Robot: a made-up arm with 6 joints.
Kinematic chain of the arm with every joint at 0, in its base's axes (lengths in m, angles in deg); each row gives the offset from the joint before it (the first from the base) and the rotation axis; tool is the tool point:
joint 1: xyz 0 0 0.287 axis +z
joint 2: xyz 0 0 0 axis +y
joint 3: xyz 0 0 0.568 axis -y
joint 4: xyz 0 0 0 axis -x
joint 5: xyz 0.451 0 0 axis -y
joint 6: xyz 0 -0.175 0 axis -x
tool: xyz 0 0 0
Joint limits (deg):
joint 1: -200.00..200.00
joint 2: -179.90..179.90
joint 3: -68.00..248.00
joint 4: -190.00..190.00
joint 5: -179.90..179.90
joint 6: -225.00..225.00
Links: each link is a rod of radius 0.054 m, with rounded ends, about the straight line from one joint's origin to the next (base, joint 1, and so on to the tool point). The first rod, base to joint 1, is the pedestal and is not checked.
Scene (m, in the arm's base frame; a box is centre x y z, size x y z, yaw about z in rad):
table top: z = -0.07
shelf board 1: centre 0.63 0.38 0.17 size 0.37 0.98 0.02 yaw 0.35
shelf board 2: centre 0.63 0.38 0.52 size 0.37 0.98 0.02 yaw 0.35
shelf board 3: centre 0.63 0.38 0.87 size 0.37 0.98 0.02 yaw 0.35
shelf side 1: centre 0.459 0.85 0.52 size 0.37 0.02 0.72 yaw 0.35
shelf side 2: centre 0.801 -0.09 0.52 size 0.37 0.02 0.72 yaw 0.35
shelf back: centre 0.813 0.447 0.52 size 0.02 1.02 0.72 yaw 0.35
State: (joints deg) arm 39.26 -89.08 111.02 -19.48 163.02 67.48
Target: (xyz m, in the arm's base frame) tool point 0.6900 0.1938 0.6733
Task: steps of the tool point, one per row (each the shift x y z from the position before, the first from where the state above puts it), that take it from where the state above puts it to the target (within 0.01 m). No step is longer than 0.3 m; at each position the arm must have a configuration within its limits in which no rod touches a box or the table.
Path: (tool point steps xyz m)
1: 0.2162 -0.1302 0.1013
2: 0.2453 -0.0526 0.0967
3: 0.2448 0.0298 0.0881
4: 0.2148 0.1059 0.0762
5: 0.1603 0.1643 0.0610
6: 0.0904 0.1982 0.0434
7: 0.0155 0.2035 0.0243
8: -0.0526 0.1814 0.0036
9: -0.1045 0.1378 -0.0172
10: 0.1184 0.0182 0.0264
11: 0.1159 0.0415 -0.0003
12: 0.1043 0.0639 -0.0261

